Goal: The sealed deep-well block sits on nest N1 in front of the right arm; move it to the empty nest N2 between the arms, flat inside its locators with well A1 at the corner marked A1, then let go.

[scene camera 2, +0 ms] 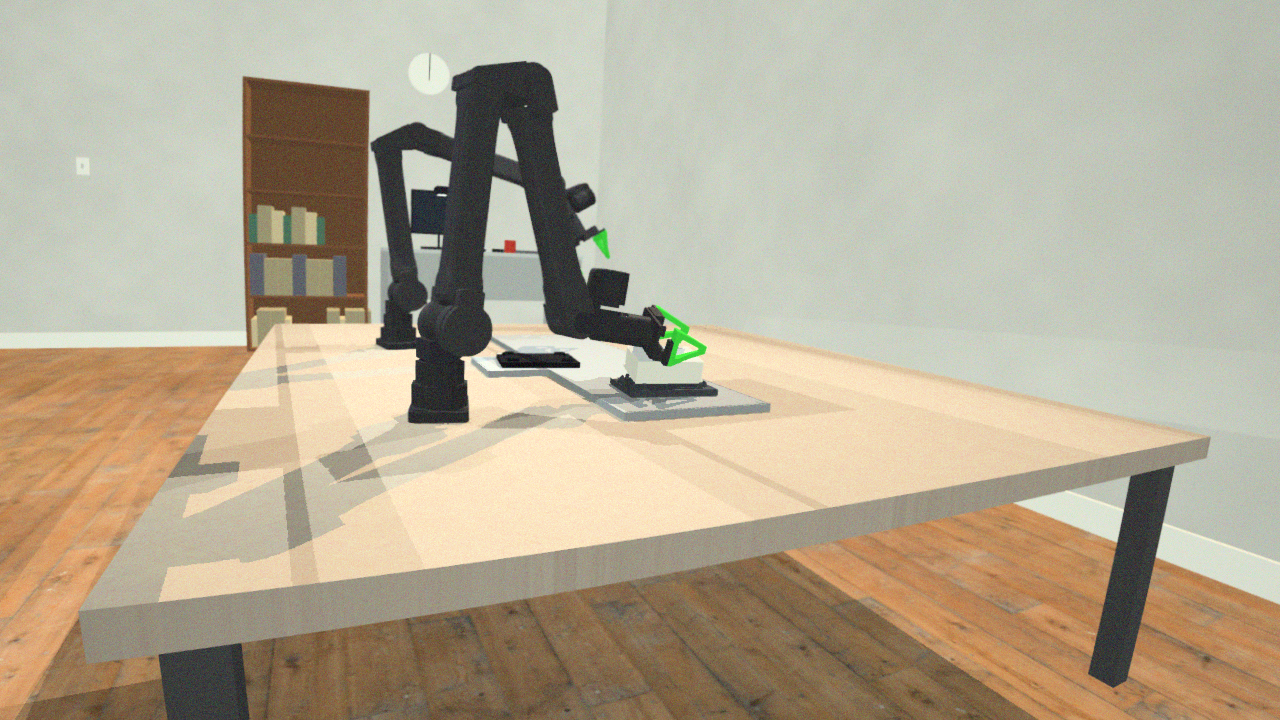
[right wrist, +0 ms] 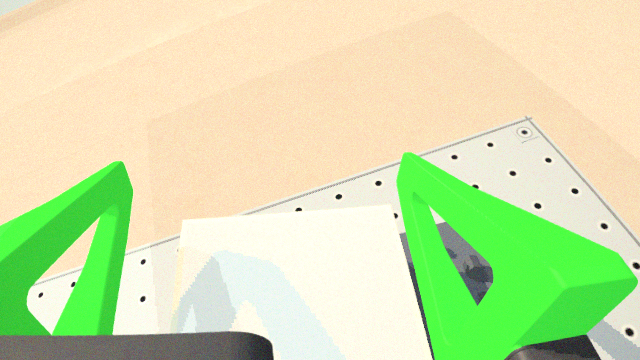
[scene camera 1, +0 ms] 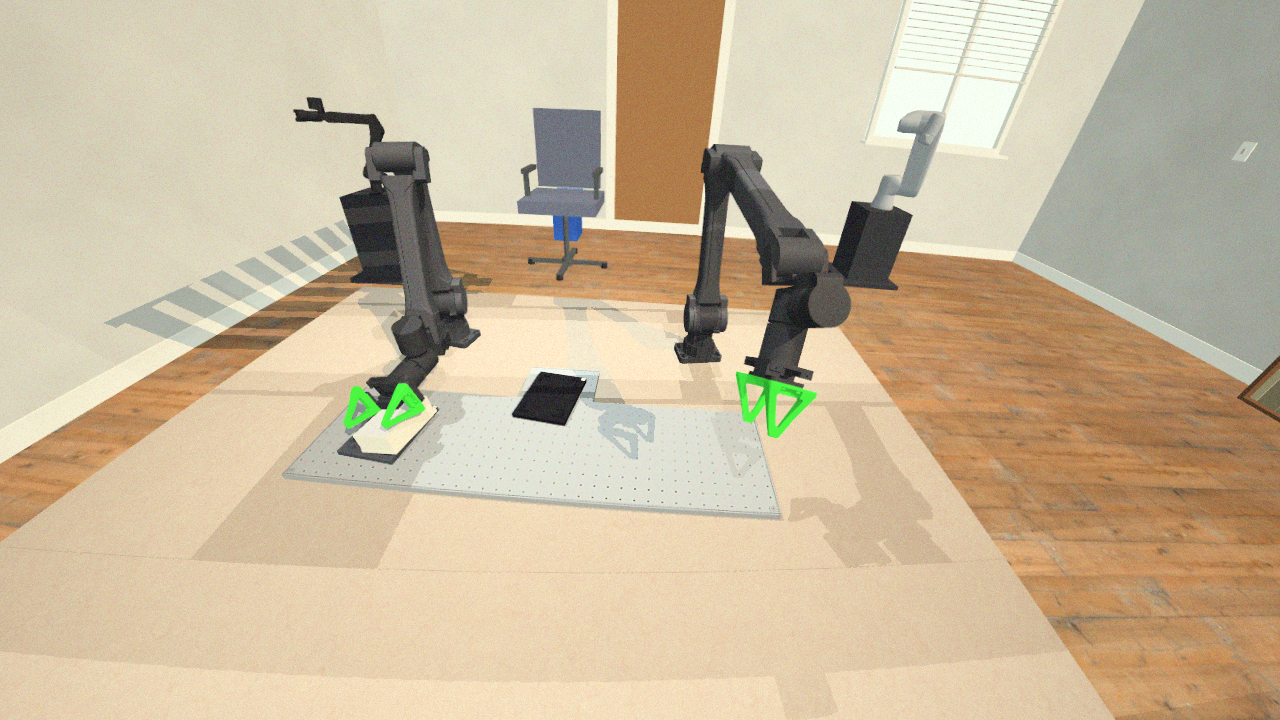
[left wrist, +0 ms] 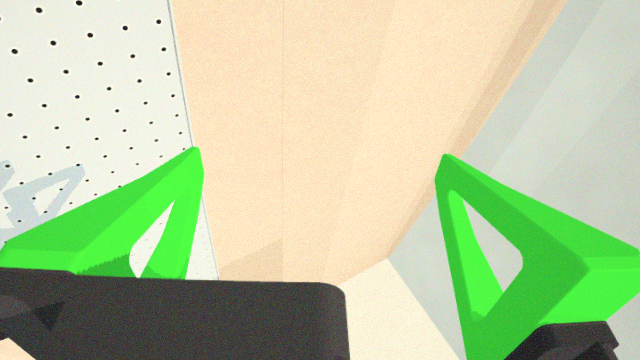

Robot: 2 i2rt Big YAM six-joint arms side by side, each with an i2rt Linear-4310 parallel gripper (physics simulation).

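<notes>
The sealed deep-well block [scene camera 1: 383, 437] [scene camera 2: 664, 369] [right wrist: 300, 240] is a cream box, seated on dark nest N1 [scene camera 1: 366, 454] [scene camera 2: 662, 388] at the left of scene camera 1. My right gripper [scene camera 1: 366, 426] [scene camera 2: 695, 339] [right wrist: 266, 170] is open, its fingers at about the height of the block's top; in the right wrist view the block shows between them. Black nest N2 [scene camera 1: 549, 399] [scene camera 2: 537, 360] is empty, with a small white mark at one corner. My left gripper [scene camera 1: 761, 428] [left wrist: 322, 162] is open and empty, raised above the board's right end. Well A1 cannot be made out.
The perforated board [scene camera 1: 572, 465] [left wrist: 75, 120] [right wrist: 510, 200] lies on the wooden table [scene camera 1: 572, 617] [scene camera 2: 581, 501], under both nests. A chair [scene camera 1: 562, 201] and two pedestal-mounted arms stand behind the table. A bookshelf [scene camera 2: 306, 188] stands at the back of scene camera 2.
</notes>
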